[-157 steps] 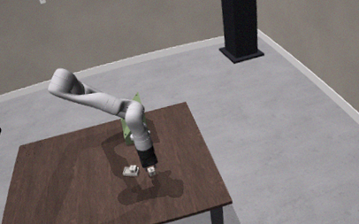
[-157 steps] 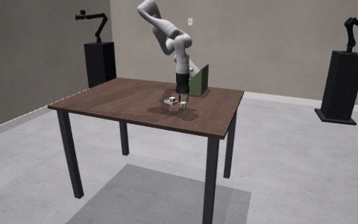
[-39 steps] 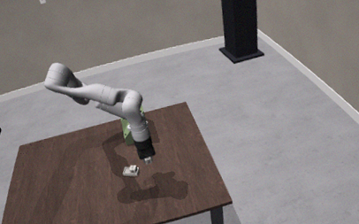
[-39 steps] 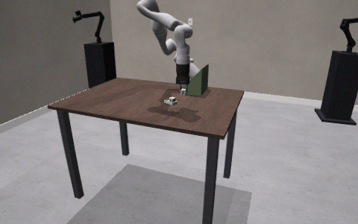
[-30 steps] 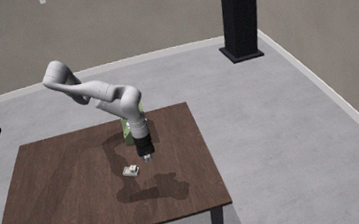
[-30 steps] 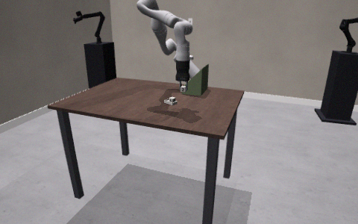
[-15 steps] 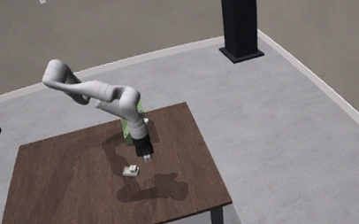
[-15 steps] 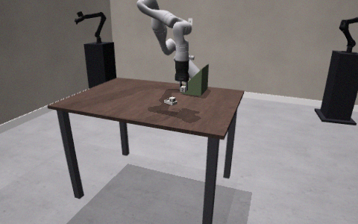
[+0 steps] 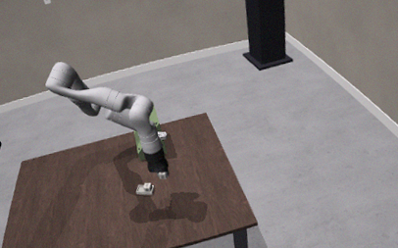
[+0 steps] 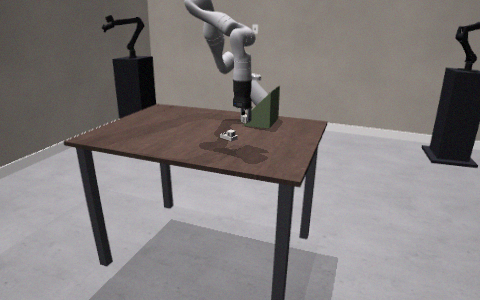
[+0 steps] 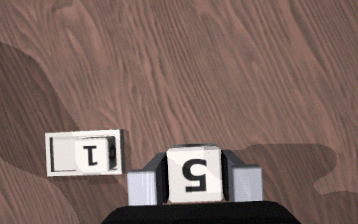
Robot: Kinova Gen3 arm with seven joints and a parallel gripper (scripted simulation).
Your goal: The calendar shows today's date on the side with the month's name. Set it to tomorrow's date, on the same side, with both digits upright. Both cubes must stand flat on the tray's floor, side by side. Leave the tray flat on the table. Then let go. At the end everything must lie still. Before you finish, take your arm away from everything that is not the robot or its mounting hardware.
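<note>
Now: the white cube 100 mm below my hand, 80 mm to the right of it and 40 mm behind it. Also, from my hand: white calendar tray 120 mm below, 90 mm to the right, 50 mm behind; digit cube 10 mm below.
</note>
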